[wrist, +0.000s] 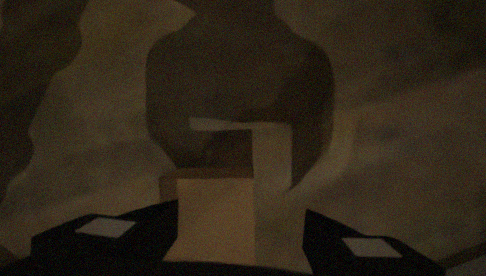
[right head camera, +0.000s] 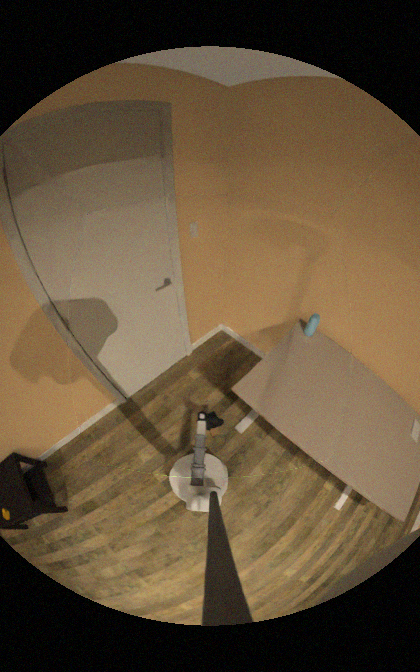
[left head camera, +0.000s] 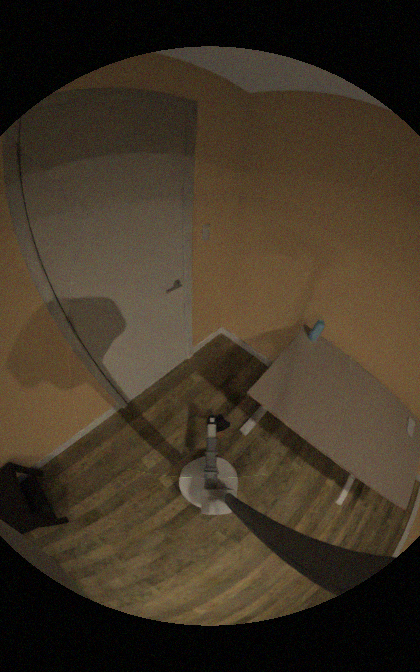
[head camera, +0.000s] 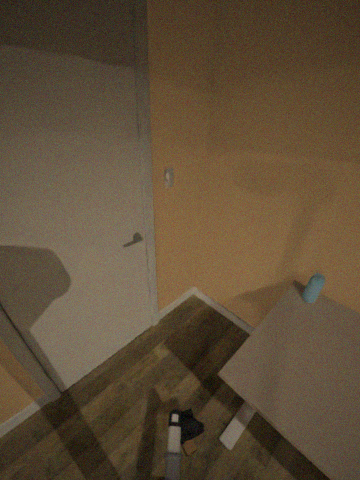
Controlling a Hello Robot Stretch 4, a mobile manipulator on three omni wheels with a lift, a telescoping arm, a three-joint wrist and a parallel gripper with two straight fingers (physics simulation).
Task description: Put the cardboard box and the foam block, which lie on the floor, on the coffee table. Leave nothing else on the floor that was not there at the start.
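Places are measured from the robot's base along level axes (x ahead, y left, z up), in centimetres.
Where they show: gripper, fingertip midpoint: (wrist: 240,224).
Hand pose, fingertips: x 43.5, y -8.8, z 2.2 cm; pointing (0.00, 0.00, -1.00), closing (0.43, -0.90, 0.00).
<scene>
Each offset is from my fingertips to the top centre of the thing. Level surfaces: height alone.
In the wrist view a tan cardboard box @[dz +0.1, dx -2.4, dy +1.0 cm] (wrist: 214,215) lies on the wooden floor, straight below the gripper (wrist: 237,239), between its two dark fingers. The fingers stand wide apart on either side of the box and do not touch it. In the head views the gripper (head camera: 189,424) (left head camera: 216,423) (right head camera: 209,419) hangs low over the floor, close to the corner leg (head camera: 235,429) of the coffee table @[dz +67.1 cm] (head camera: 309,386) (left head camera: 345,415) (right head camera: 345,405), and hides the box. I see no foam block in any view.
A light blue rounded object @[dz +83.5, dx +45.5, dy -61.5 cm] (head camera: 313,287) (left head camera: 316,330) (right head camera: 312,324) stands at the table's far corner by the orange wall. A grey door (head camera: 73,206) stands to the left. A small black piece of furniture (left head camera: 22,495) (right head camera: 22,492) stands far left.
</scene>
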